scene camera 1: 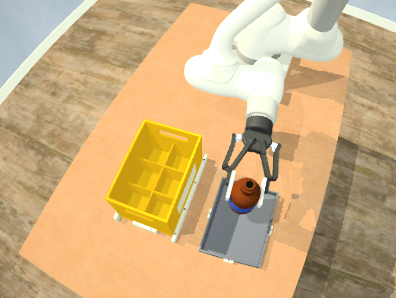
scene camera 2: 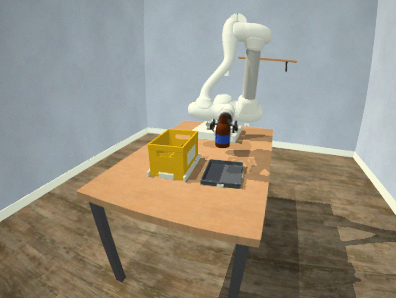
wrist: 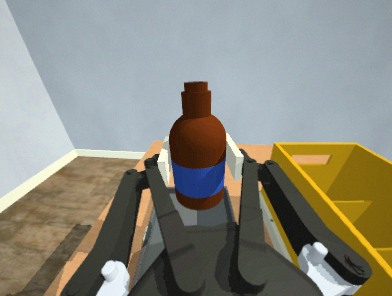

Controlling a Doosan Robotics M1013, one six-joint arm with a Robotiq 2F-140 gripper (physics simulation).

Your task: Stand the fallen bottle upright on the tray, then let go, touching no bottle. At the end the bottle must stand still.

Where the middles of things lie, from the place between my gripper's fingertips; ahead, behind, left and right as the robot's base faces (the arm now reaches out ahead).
My hand is 2 cm past the brown bottle [scene camera 1: 245, 193], 1 cm to the left of it and 1 cm below it.
